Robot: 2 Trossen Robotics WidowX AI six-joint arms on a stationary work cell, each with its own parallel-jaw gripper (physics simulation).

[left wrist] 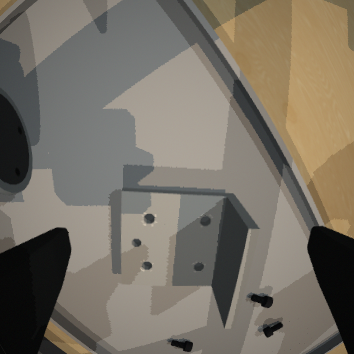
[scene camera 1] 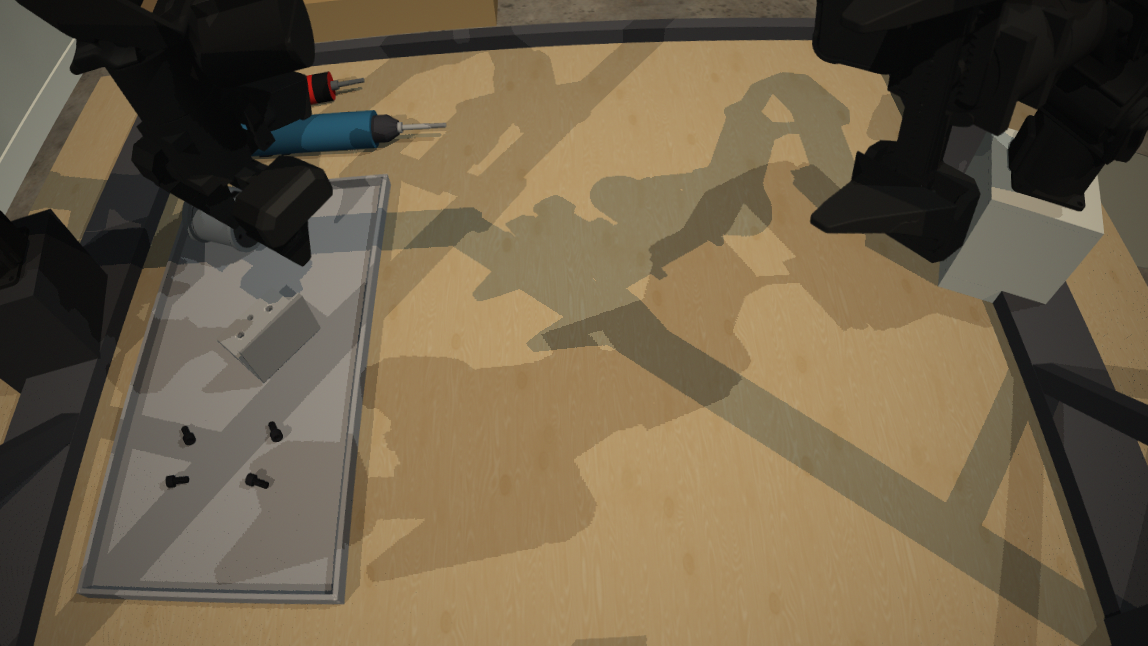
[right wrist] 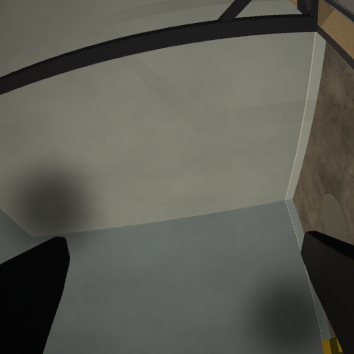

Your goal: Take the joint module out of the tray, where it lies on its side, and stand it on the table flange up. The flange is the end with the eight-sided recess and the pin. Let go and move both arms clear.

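Frame: origin at the left arm's base, x left, y down, z back, level; millimetres.
Where they show: left gripper, fingertip midpoint: point(left wrist: 191, 241); right gripper, fingertip midpoint: point(scene camera 1: 833, 134) point(right wrist: 188, 248); right arm's base, origin of the base link: point(scene camera 1: 1046, 175).
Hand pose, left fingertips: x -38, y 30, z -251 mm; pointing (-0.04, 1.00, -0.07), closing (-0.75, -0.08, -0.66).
After its pixels a point has its place.
The joint module point(scene camera 1: 210, 228) {x 46, y 75, z -175 mm} point(left wrist: 11, 144) {x 48, y 91, z -209 mm}, a grey cylinder, lies on its side in the upper left of the grey tray point(scene camera 1: 358, 401) {x -160, y 111, z -290 mm} point(left wrist: 262, 117) {x -54, y 106, z -312 mm}. In scene camera 1 the left gripper partly covers it. In the left wrist view a dark round end with small holes shows at the left edge; the rest is cut off. Whether this end is the flange I cannot tell. My left gripper point(scene camera 1: 272, 241) {x -38, y 30, z -251 mm} point(left wrist: 191, 241) {x -38, y 30, z -251 mm} is open and empty above the tray, over and beside the module. My right gripper point(scene camera 1: 951, 216) point(right wrist: 188, 248) {x -293, y -220, z -553 mm} is open and empty at the upper right, far from the tray.
A grey angled bracket point(scene camera 1: 276, 341) {x -100, y 82, z -233 mm} point(left wrist: 165, 250) {x -67, y 106, z -209 mm} with holes lies mid-tray, with several black screws point(scene camera 1: 275, 431) {x -169, y 108, z -217 mm} point(left wrist: 261, 300) {x -164, y 111, z -215 mm} below it. A blue screwdriver point(scene camera 1: 329, 132) {x 155, y 88, z -299 mm} and a red one point(scene camera 1: 321, 86) {x 247, y 93, z -294 mm} lie behind the tray. A pale box point(scene camera 1: 1019, 249) {x -224, y 44, z -860 mm} stands by the right gripper.
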